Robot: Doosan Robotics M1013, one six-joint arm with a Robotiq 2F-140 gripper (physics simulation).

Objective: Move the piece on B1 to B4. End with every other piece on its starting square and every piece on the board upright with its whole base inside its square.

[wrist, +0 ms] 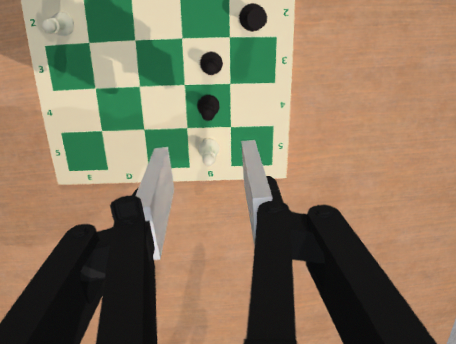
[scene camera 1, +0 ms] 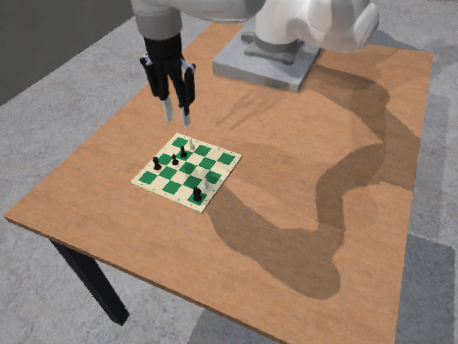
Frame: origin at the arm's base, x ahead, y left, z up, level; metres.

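Where they show: gripper, fingertip midpoint: point(wrist: 206, 165) point(scene camera 1: 178, 122); arm's base, link origin: point(scene camera 1: 274, 47).
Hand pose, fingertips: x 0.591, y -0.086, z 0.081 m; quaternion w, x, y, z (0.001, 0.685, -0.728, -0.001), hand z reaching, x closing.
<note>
Each offset is from my fingertips to the top centre of the thing. Level surfaces: height alone.
A black piece @[dy +0.000, dx +0.005, dz -0.082 m] point(scene camera 1: 183, 151) point(wrist: 208, 106) stands upright on B4, its base inside the green square. B1 shows no piece in the scene view and is outside the wrist view. My gripper point(scene camera 1: 177, 122) point(wrist: 206, 165) is partly open and empty, raised above the board's row-5 edge. Another black piece @[dy -0.008, dx +0.041, dz -0.082 m] point(scene camera 1: 175, 160) point(wrist: 211, 63) stands on B3, and a white piece @[dy +0.005, dx -0.033, dz -0.082 m] point(scene camera 1: 192, 145) point(wrist: 209, 151) on B5. A black piece @[dy -0.046, dx +0.072, dz -0.080 m] point(scene camera 1: 157, 163) point(wrist: 253, 17) stands on A2. A white piece @[dy +0.106, dx +0.091, dz -0.082 m] point(scene camera 1: 205, 184) point(wrist: 58, 24) is on E2, and a black piece @[dy +0.103, dx +0.133, dz -0.074 m] point(scene camera 1: 197, 194) is on E1.
The green and cream board point(scene camera 1: 237, 155) point(wrist: 283, 95) lies on the wooden table @[dz -0.119 m] point(scene camera 1: 125, 225) point(wrist: 370, 150). The robot's grey base plate point(scene camera 1: 250, 72) is behind the board. Arm shadows fall across part of the board and table.
</note>
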